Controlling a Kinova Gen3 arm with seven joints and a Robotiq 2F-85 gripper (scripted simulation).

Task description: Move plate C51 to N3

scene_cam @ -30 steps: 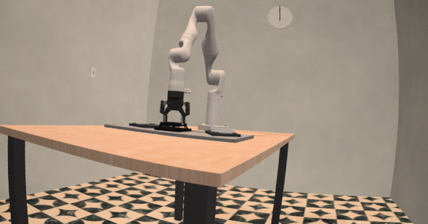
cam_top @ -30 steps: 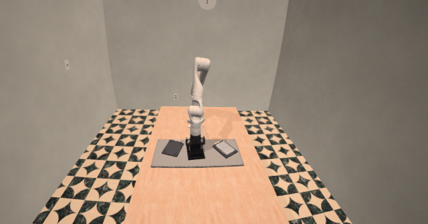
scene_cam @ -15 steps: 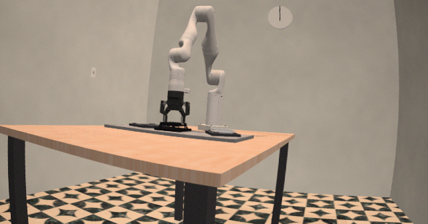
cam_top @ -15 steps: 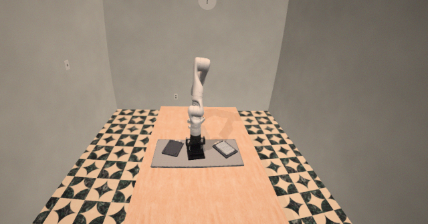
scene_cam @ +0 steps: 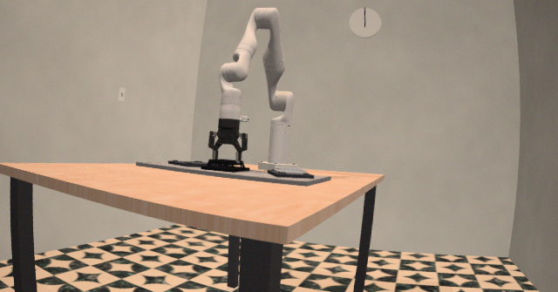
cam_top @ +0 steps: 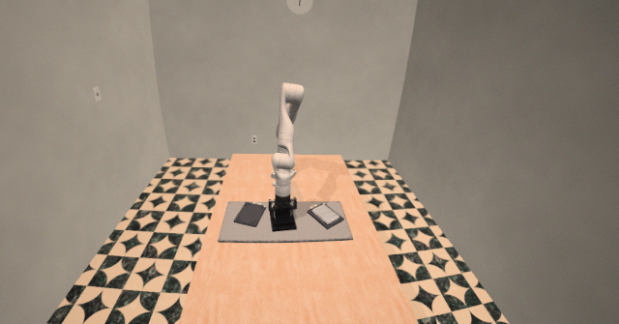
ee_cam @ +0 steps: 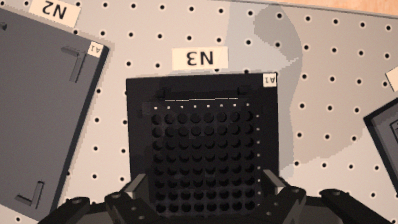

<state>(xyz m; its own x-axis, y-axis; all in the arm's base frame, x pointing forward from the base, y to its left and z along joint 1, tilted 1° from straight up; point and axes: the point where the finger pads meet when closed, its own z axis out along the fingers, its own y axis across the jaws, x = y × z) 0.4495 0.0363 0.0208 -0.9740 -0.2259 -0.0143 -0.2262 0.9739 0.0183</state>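
My hand is 30 mm above the landing nest N3. Round my hand: plate C51: 10 mm below; then N3 label: 90 mm behind, 20 mm to the right, 40 mm below; then A1 corner mark: 90 mm behind, 40 mm to the left, 30 mm below.
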